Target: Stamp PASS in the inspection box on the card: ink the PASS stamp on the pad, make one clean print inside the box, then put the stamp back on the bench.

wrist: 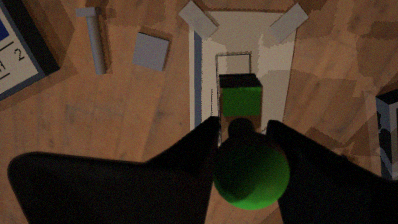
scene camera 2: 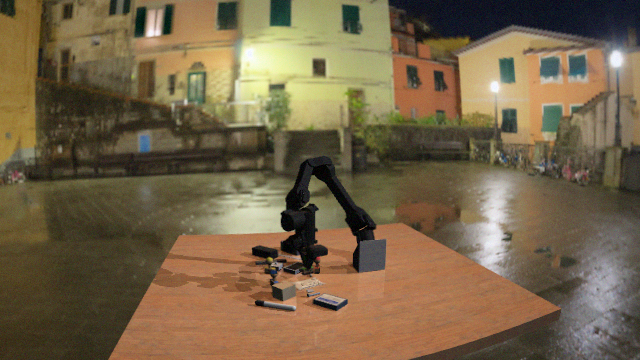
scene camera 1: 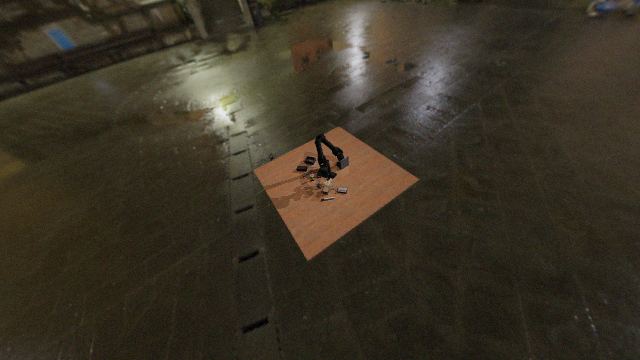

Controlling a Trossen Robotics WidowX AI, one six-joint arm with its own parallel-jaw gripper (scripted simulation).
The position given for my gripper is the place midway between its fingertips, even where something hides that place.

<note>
In view: my gripper (scene camera 2: 307, 267), a PASS stamp (wrist: 250, 170), a grey bolt (wrist: 92, 22) and a white card (wrist: 218, 44).
My gripper also shows in the wrist view (wrist: 242, 127).
</note>
